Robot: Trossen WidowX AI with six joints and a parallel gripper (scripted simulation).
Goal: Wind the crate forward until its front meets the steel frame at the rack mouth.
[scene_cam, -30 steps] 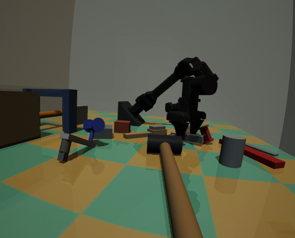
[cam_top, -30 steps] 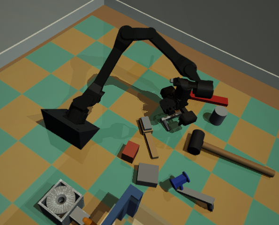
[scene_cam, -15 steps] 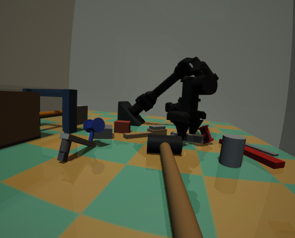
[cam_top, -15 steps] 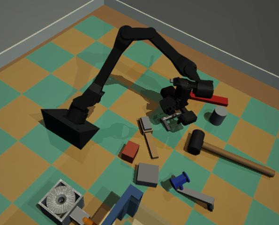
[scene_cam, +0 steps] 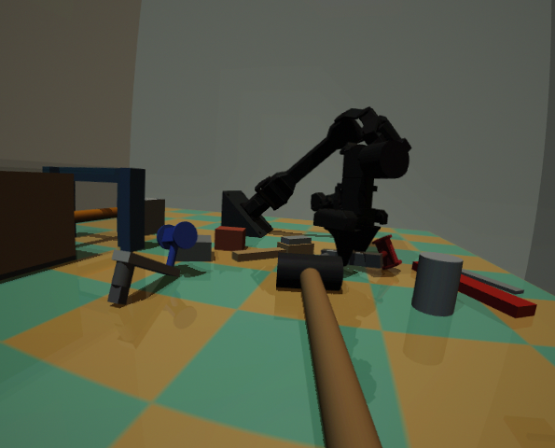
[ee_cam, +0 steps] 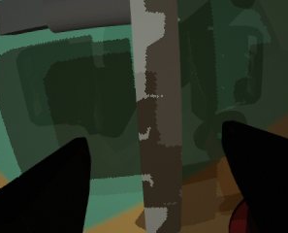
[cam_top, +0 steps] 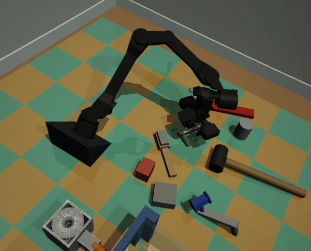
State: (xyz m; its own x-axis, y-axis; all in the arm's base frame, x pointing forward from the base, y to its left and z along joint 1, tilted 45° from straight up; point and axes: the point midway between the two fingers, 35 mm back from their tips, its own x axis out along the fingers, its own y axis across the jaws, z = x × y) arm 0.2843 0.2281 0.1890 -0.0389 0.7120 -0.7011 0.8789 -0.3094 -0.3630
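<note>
The red-knobbed winch handle lies 1 cm to the left of my gripper tip and 1 cm above it. Also, from my gripper tip: red cylindrical grip (1 cm behind, 6 cm to the left, 2 cm above); red bar (5 cm ahead, 19 cm to the left); brush (4 cm behind, 15 cm to the right, 1 cm above).
</note>
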